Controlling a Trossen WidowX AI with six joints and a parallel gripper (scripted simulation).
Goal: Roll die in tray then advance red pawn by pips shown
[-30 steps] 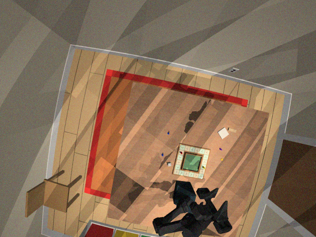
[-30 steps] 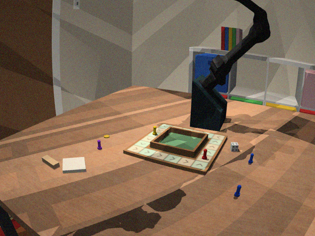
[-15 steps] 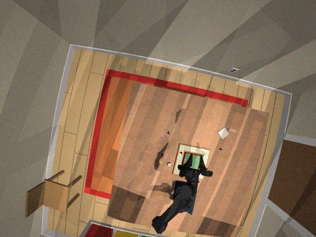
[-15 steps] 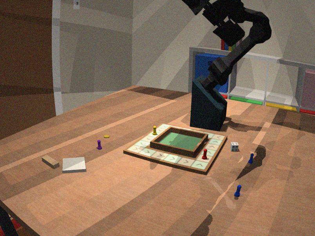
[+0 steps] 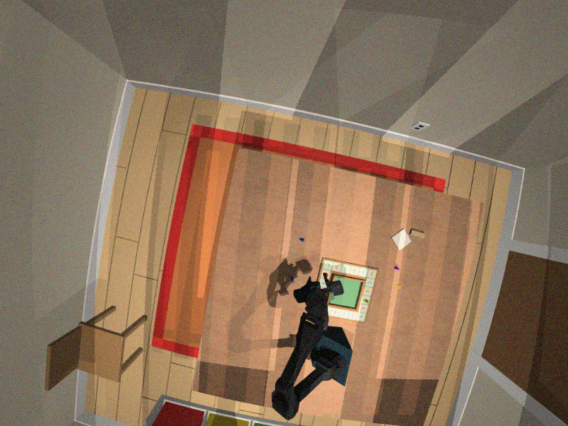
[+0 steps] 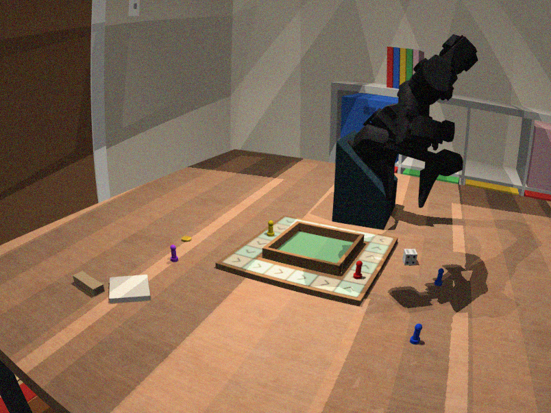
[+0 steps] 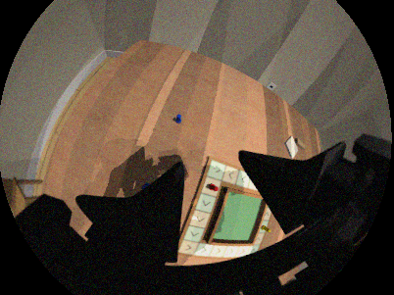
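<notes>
The white die lies 160 mm behind my gripper tip, 20 mm to the right of it and 170 mm below it. Also, from my gripper tip: yellow pawn: 80 mm behind, 320 mm to the right, 150 mm below; green tray: 80 mm behind, 200 mm to the right, 170 mm below; red pawn: 20 mm behind, 80 mm to the right, 150 mm below.
</notes>
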